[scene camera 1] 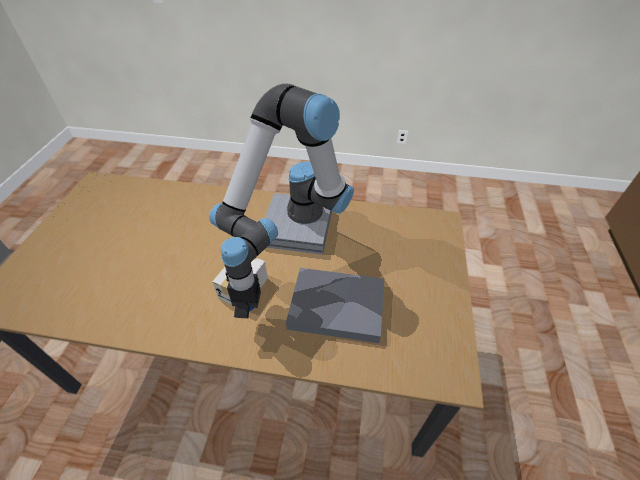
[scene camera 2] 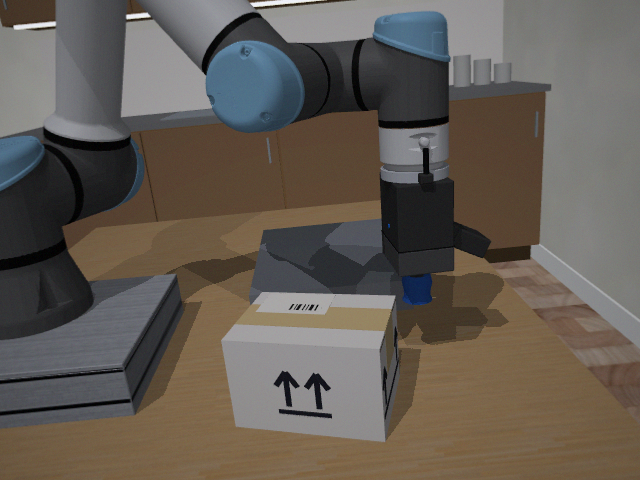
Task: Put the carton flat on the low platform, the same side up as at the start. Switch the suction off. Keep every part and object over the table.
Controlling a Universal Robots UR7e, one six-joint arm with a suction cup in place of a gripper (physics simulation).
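Places are measured from the arm's base along level axes (x ahead, y left, z up), in centimetres.
Where they show: end effector, tool point: (scene camera 2: 417,298); arm's base, origin of the base link: (scene camera 1: 305,211) (scene camera 2: 35,312).
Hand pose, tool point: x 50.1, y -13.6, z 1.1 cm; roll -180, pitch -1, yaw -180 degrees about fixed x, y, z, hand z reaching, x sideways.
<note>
Each offset is from my tool point to the top centre of the thing. Level surfaces: height alone.
The white carton {dx -13.1, dy -6.0, dz +2.4 cm} (scene camera 1: 260,270) (scene camera 2: 307,382) stands upright on the table, with tan tape and a barcode label on top and black arrows on its side pointing up. In scene camera 1 the arm hides much of it. The low grey platform {dx -7.7, dy +29.8, dz -3.2 cm} (scene camera 1: 356,310) (scene camera 2: 356,281) lies apart from it, to its right in scene camera 1, with arm shadows on top. My gripper's blue suction cup (scene camera 1: 251,308) (scene camera 2: 417,300) points down and is open, holding nothing. It hangs above the table, beyond the carton's right back corner in scene camera 2, and appears apart from the carton.
The arm's base stands on a grey block (scene camera 1: 297,238) (scene camera 2: 56,356) behind the carton and platform in scene camera 1. The wooden table's {dz -8.0 cm} (scene camera 1: 129,248) front edge lies beyond the gripper. Cabinets (scene camera 2: 330,165) with white canisters (scene camera 2: 461,71) stand at the back in scene camera 2.
</note>
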